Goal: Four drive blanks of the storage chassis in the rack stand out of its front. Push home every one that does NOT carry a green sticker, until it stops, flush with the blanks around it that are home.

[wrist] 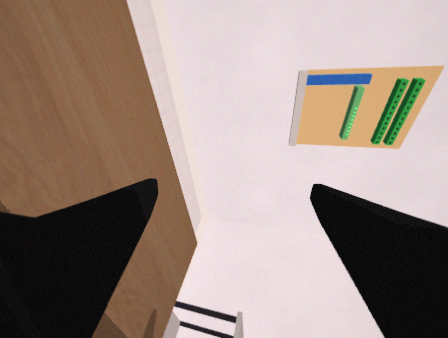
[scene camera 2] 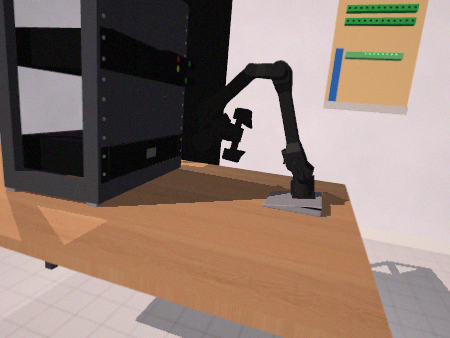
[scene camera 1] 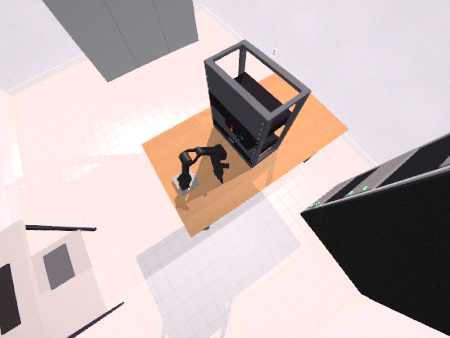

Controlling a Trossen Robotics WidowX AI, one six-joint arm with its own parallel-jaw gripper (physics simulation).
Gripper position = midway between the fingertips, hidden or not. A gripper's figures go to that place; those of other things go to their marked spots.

Scene:
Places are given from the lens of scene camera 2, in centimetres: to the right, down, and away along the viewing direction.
gripper [scene camera 2: 247, 140]: 9, -11, 107
rack [scene camera 2: 128, 139]: -26, -8, 78

